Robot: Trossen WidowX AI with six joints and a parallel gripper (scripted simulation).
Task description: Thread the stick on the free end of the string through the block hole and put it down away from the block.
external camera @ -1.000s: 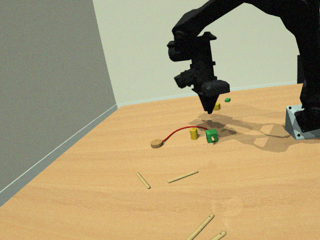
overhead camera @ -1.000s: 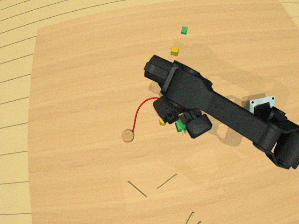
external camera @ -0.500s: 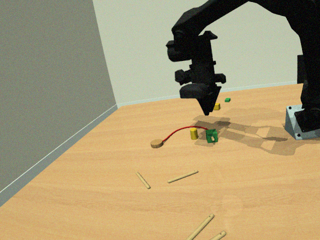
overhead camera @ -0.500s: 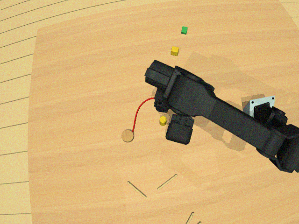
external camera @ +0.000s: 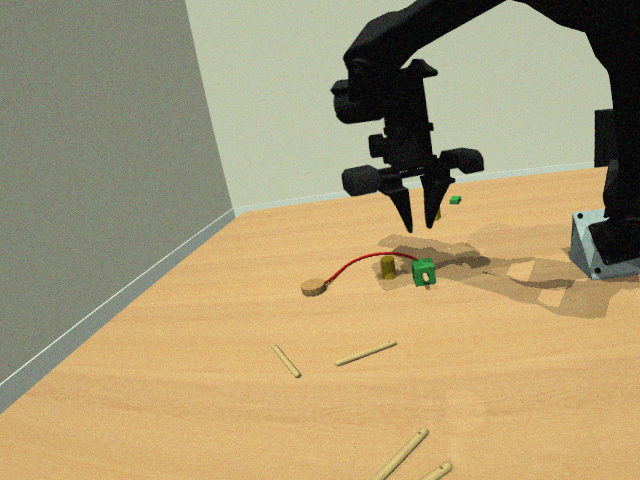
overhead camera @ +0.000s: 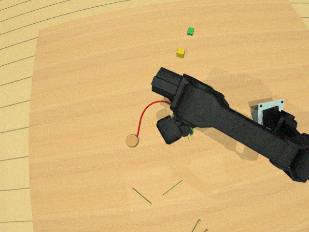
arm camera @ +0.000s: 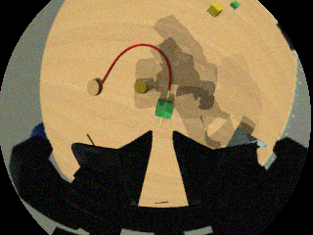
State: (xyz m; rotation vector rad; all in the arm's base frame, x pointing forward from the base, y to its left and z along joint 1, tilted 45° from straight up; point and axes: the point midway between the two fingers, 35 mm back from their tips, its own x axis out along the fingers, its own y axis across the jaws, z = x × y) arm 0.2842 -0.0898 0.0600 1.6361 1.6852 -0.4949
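The green block is 2 cm to the right of my gripper tip and 8 cm below it. The rest, counted from my gripper tip: round wooden button: 17 cm ahead, 3 cm to the right, 8 cm below; then yellow cylinder: 5 cm ahead, 5 cm to the right, 7 cm below; then thin stick: 3 cm to the right, 8 cm below.
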